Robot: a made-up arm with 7 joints.
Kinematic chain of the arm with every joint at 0, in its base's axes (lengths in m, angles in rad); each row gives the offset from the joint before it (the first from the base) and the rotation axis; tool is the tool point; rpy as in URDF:
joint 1: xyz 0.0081 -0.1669 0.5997 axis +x
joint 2: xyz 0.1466 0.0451 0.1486 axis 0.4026 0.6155 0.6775
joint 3: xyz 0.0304 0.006 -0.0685 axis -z
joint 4: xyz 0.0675 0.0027 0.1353 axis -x
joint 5: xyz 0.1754 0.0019 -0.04 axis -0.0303 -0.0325 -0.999
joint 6: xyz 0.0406 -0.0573 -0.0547 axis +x
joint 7: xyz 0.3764 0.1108 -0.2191 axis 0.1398 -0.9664 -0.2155
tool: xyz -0.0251 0.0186 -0.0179 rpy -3.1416 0 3.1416
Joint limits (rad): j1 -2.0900..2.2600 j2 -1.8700..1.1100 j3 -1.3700..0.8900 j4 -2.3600..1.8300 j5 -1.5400..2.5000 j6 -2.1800..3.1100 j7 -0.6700..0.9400
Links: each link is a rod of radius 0.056 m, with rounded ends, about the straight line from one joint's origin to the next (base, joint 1, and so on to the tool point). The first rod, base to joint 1, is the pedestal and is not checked.
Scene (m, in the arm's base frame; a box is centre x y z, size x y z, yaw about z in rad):
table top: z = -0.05
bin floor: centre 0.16 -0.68 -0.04 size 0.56 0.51 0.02 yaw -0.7
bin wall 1: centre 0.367 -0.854 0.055 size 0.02 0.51 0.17 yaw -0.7
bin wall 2: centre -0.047 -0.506 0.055 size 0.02 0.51 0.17 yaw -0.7
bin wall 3: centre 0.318 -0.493 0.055 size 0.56 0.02 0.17 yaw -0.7
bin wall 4: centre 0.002 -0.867 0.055 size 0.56 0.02 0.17 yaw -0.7
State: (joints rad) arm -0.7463 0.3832 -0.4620 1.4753 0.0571 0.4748 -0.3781
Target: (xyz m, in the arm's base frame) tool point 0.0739 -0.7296 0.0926
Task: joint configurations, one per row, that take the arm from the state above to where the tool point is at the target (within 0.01 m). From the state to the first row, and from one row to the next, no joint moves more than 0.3 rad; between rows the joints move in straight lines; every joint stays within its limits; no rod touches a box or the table.
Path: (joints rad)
1: -0.4478 0.2453 -0.2858 1.4941 0.0765 0.4030 -0.3367
2: -0.1494 0.1073 -0.1096 1.5129 0.0960 0.3311 -0.2953
3: 0.1491 -0.0306 0.0666 1.5317 0.1154 0.2593 -0.2538
4: 0.4475 -0.1686 0.2428 1.5505 0.1349 0.1875 -0.2124
5: 0.7460 -0.3065 0.4190 1.5692 0.1543 0.1157 -0.1710
6: 1.0444 -0.4445 0.5953 1.5880 0.1737 0.0438 -0.1296
7: 1.3429 -0.5824 0.7715 1.6068 0.1932 -0.0280 -0.0882

